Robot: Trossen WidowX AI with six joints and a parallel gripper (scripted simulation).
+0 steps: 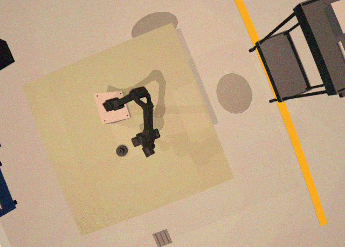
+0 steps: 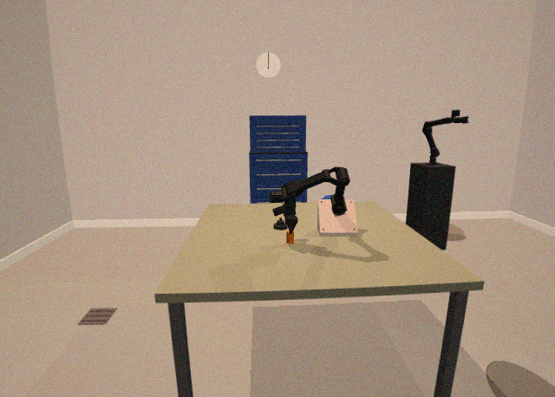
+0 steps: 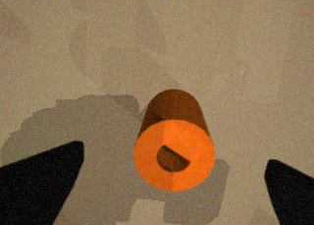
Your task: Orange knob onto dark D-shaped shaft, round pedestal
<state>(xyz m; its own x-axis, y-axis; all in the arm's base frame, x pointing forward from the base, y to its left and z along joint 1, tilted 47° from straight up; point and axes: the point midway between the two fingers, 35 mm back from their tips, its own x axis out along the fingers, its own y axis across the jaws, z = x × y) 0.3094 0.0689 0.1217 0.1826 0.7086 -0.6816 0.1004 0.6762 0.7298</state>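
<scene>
Right now my gripper tip is 30 mm above the orange knob. From my gripper tip the other things lie so: round dark pedestal (10 mm ahead, 240 mm to the right, 30 mm below).
</scene>
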